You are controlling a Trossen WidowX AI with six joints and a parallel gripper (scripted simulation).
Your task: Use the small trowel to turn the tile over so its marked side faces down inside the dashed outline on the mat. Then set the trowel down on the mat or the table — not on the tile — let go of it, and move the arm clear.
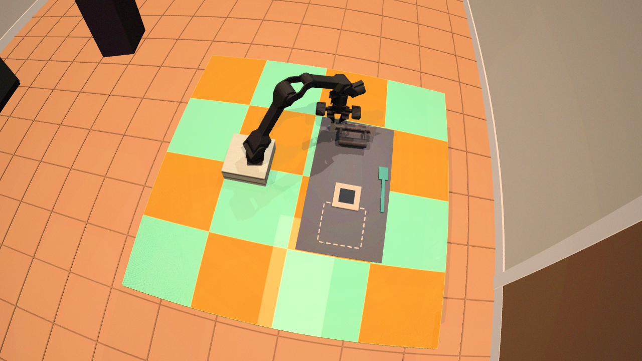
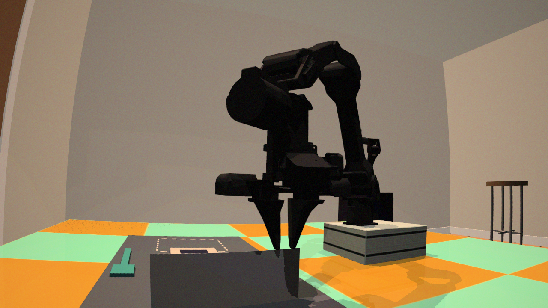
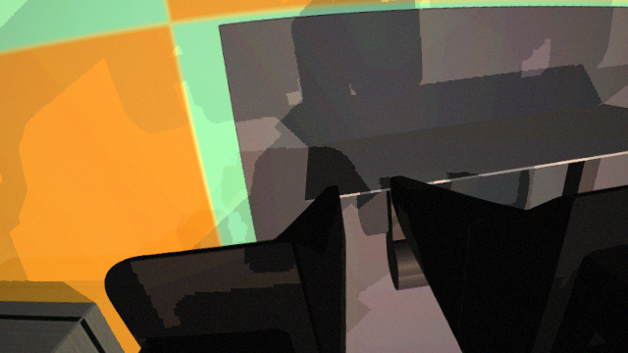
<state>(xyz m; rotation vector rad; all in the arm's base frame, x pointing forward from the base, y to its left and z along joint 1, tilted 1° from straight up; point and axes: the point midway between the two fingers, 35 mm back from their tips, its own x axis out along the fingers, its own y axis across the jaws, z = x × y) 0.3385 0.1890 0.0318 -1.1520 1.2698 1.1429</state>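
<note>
Right now the small trowel is 100 mm ahead of my gripper tip, 50 mm to the right of it and 40 mm below it. Also, from my gripper tip: pale tile (320 mm to the right, 70 mm below, 40 mm ahead); then grey mat (260 mm to the right, 100 mm below, 60 mm ahead); then green trowel-like tool (260 mm to the right, 200 mm ahead, 70 mm below).
</note>
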